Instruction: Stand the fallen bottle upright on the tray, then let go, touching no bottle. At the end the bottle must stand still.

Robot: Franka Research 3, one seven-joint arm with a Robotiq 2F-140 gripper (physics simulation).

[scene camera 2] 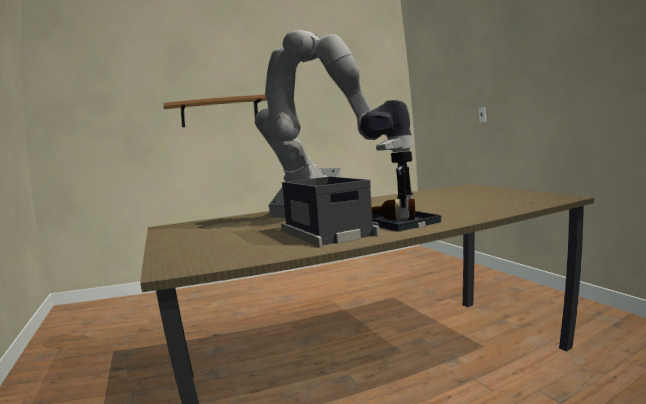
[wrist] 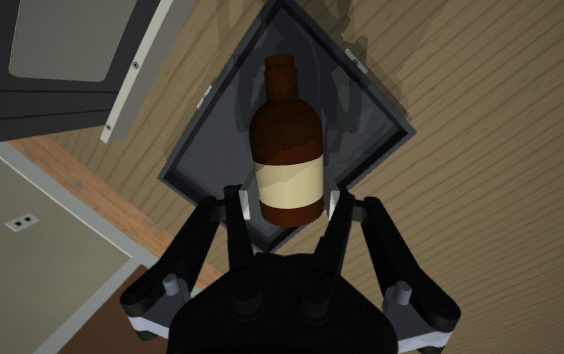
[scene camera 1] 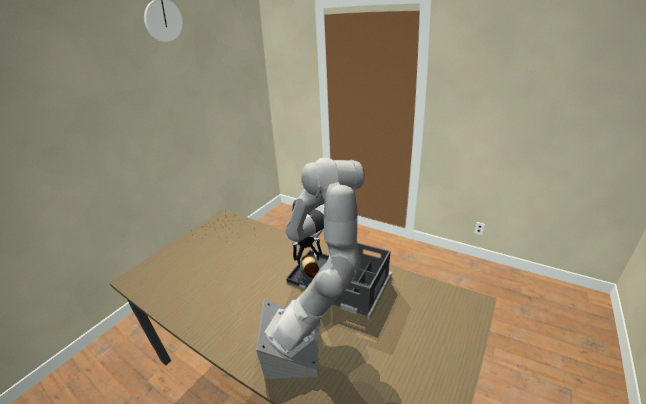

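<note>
The brown bottle with a cream label (scene camera 1: 309, 265) (scene camera 2: 389, 209) (wrist: 289, 185) lies on its side in the dark, shallow tray (scene camera 2: 434, 218) (wrist: 360, 135). In the wrist view its neck points up the picture, away from the gripper's body, and its base end is near the tray's lower corner. My gripper (scene camera 1: 308, 260) (scene camera 2: 404, 212) (wrist: 290, 177) points down over the base end. It is shut on the bottle, with one pad on each side of the label and base. The contact faces of the pads are partly in shadow.
A grey crate with inner dividers (scene camera 1: 372, 295) (scene camera 2: 345, 212) (wrist: 60, 102) stands right beside the tray, with pale rails (scene camera 2: 348, 235) (wrist: 131, 75) along its foot. The tray has small pale brackets at its sides. The wooden table (scene camera 1: 215, 280) (scene camera 2: 200, 250) carries all this.
</note>
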